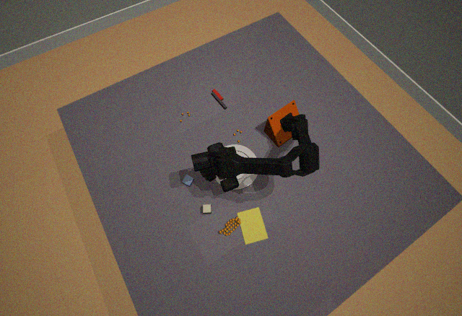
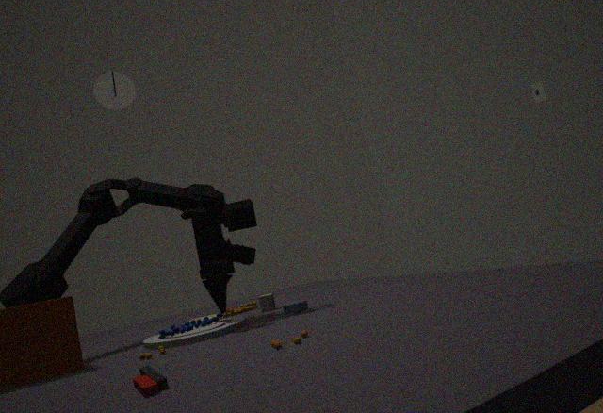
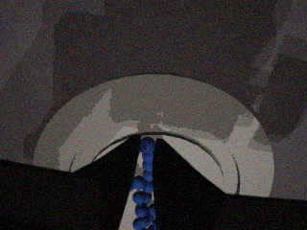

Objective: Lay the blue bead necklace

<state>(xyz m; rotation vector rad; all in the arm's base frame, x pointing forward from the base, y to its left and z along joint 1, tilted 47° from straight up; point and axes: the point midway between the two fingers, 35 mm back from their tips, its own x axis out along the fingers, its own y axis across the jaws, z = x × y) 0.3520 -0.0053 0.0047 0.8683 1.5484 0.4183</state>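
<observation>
The round white bead board lies 6 cm behind my gripper tip and 2 cm below it. From my gripper tip the other things lie so: cream cube 13 cm ahead, 8 cm to the left, 1 cm below; yellow sheet 23 cm to the left, 3 cm below, 3 cm ahead; light blue cube 13 cm ahead, 7 cm to the right, 2 cm below.
</observation>
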